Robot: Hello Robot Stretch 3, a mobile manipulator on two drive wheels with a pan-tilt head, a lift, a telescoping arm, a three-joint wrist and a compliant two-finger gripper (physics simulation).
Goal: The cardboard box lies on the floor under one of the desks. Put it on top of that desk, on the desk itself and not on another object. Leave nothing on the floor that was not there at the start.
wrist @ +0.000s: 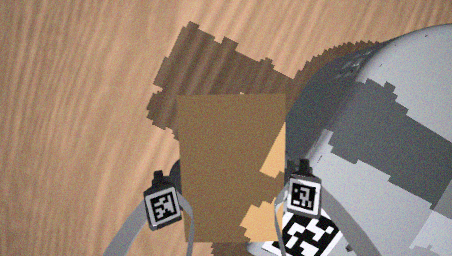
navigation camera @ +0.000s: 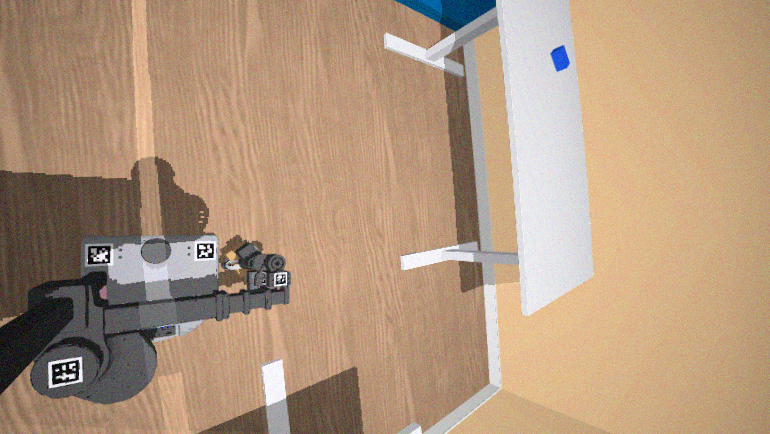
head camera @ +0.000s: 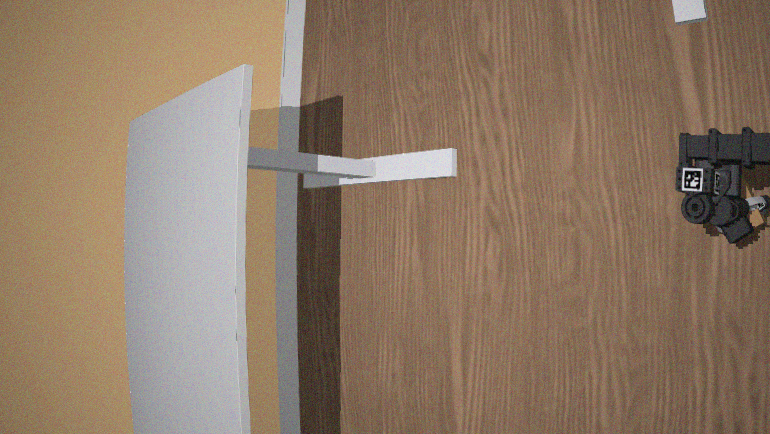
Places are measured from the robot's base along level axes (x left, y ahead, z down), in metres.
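Pixels of known places: gripper, between the fingertips: (wrist: pixel 231 170) (navigation camera: pixel 236 255) (head camera: pixel 747 216); robot's base, origin of its link: (navigation camera: pixel 156 249).
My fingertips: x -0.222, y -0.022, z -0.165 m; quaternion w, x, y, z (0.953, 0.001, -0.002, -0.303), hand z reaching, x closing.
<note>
Ahead of a thing's pixels: the offset from my fingertips to its top centre. "pt": to the spot under its first point. Level surfaces: height alone.
The cardboard box {dy -0.013, dx -0.008, dz -0.050 m} (wrist: pixel 225 150) is between the fingertips of my gripper (wrist: pixel 231 170), above the wood floor and beside my base. A small part of the box (head camera: pixel 757 217) (navigation camera: pixel 231 255) shows under the wrist in the head and navigation views. My gripper is shut on the box. A white desk {dz -0.556 m} (head camera: pixel 186 242) (navigation camera: pixel 550 161) stands against the tan wall, well apart from the gripper and box. Which desk the box lay under cannot be told from these views.
A blue block {dy +0.863, dx -1.229, dz -0.601 m} (navigation camera: pixel 560 58) sits on the desk's far part. The desk's white foot {pt dy -0.095, dx -1.024, dz +0.139 m} (head camera: pixel 412 163) (navigation camera: pixel 425 257) reaches out over the floor. Another white foot {pt dy -0.473, dx -0.158, dz +0.139 m} (head camera: pixel 690 9) (navigation camera: pixel 273 377) lies near the arm. A blue object (navigation camera: pixel 458 13) stands beyond the desk's far leg.
</note>
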